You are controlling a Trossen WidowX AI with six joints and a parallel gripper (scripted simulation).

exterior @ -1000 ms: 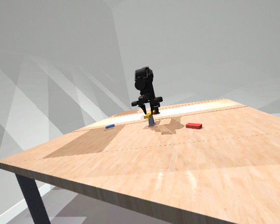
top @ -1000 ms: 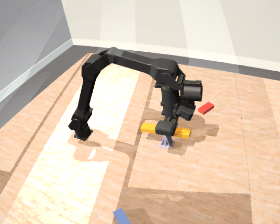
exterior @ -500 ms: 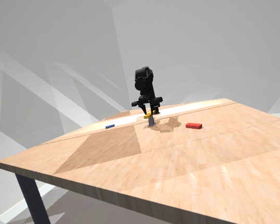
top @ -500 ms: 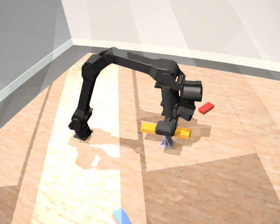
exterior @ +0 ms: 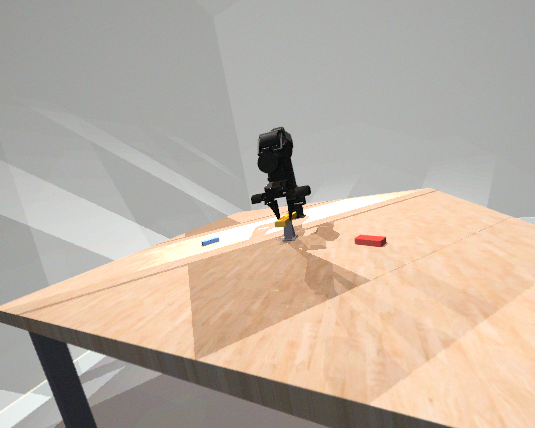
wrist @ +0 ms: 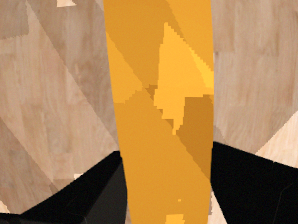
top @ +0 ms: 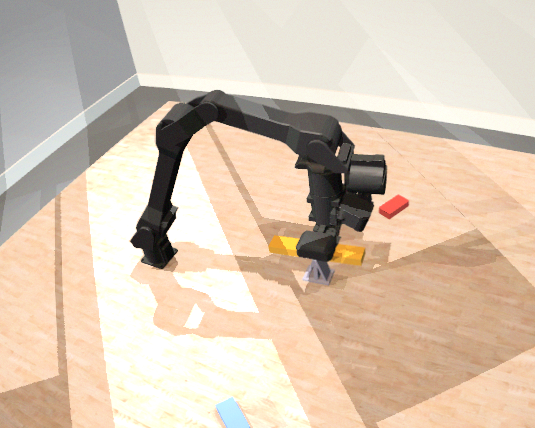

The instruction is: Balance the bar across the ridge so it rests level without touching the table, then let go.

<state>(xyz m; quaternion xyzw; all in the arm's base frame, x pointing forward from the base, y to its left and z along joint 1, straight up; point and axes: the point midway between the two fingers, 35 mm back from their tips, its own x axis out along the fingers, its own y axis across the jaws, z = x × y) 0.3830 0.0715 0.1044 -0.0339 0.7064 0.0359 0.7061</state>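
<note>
My gripper tip is 3 cm past the bar. Also, from my gripper tip: light blue block 3 cm behind, 35 cm to the right, 6 cm below; red block 5 cm ahead, 24 cm to the left, 6 cm below.
</note>
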